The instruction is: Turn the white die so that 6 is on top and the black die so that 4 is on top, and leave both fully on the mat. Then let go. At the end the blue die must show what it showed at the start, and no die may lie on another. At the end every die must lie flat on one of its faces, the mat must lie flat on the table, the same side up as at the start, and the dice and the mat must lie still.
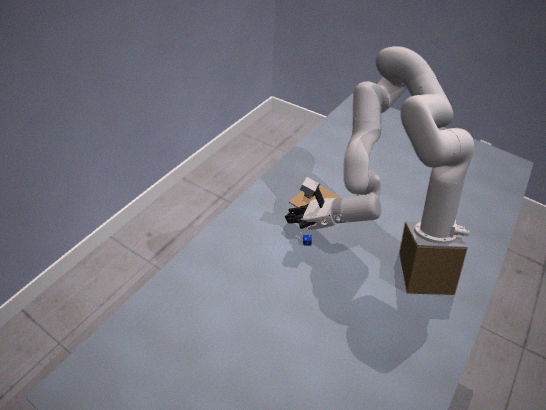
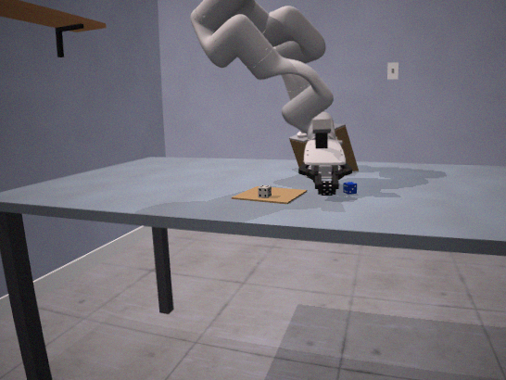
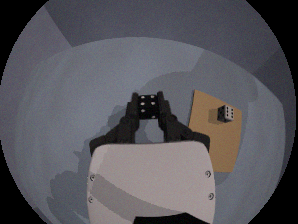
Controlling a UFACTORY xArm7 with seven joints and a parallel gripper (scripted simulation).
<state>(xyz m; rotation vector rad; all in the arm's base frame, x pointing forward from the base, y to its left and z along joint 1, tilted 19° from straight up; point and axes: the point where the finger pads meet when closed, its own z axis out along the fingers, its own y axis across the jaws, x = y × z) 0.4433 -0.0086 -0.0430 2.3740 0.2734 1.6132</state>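
The black die lies 1 cm ahead of my hand and 1 cm below it. Also, from my hand: blue die 7 cm behind, 6 cm to the left, 2 cm below; white die 1 cm behind, 14 cm to the right, 2 cm below; mat 4 cm behind, 13 cm to the right, 3 cm below.
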